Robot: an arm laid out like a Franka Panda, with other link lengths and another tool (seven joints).
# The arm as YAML. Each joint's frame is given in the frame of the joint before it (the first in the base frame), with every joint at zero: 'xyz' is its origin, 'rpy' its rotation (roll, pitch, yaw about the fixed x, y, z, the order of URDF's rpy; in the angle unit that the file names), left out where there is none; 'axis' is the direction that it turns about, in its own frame. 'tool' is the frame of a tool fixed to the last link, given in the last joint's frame.
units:
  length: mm
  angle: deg
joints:
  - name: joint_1
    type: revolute
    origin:
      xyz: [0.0, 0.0, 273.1]
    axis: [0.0, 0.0, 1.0]
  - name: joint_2
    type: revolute
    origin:
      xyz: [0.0, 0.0, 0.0]
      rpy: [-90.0, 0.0, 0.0]
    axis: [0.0, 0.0, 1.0]
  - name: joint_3
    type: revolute
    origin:
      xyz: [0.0, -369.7, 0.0]
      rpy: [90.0, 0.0, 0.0]
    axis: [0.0, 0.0, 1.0]
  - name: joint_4
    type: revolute
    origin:
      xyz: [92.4, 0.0, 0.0]
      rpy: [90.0, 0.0, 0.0]
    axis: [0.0, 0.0, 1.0]
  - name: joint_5
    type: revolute
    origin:
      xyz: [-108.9, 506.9, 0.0]
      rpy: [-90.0, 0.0, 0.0]
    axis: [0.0, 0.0, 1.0]
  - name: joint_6
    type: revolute
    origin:
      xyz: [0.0, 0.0, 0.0]
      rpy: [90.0, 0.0, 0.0]
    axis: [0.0, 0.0, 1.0]
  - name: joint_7
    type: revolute
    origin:
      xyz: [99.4, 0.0, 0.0]
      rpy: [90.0, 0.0, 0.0]
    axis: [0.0, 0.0, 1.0]
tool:
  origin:
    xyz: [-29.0, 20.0, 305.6]
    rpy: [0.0, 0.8, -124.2]
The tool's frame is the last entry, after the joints.
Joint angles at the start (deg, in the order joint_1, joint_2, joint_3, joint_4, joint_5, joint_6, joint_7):
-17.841 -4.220 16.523 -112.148 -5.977 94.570 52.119
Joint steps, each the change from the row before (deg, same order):
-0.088 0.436 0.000 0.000 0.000 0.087 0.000
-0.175 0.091 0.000 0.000 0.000 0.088 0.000
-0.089 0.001 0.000 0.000 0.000 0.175 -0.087
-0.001 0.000 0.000 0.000 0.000 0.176 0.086
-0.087 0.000 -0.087 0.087 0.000 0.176 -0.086
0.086 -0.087 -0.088 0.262 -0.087 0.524 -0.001
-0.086 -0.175 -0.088 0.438 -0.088 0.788 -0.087
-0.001 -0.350 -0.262 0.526 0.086 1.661 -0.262
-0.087 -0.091 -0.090 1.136 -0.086 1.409 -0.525
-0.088 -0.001 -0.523 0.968 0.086 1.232 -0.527
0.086 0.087 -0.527 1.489 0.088 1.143 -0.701
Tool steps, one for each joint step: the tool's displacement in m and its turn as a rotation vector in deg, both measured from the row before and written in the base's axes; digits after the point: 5 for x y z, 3 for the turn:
0.00048 -0.00090 -0.00425 0.135 0.329 -0.078
0.00038 -0.00176 -0.00090 0.029 -0.001 -0.165
0.00088 -0.00094 -0.00003 0.022 -0.163 0.015
0.00097 0.00004 -0.00004 -0.020 -0.185 -0.063
0.00139 -0.00181 0.00077 0.023 -0.254 -0.069
0.00453 -0.00048 0.00321 -0.112 -0.863 0.093
0.00690 -0.00230 0.00579 -0.131 -1.374 0.041
0.01198 -0.00245 0.00880 0.004 -2.485 0.181
0.01424 -0.00269 0.01249 -0.103 -2.554 0.561
0.01170 -0.00663 0.01040 0.093 -2.143 0.061
0.01405 -0.00516 0.01506 0.059 -2.471 0.403

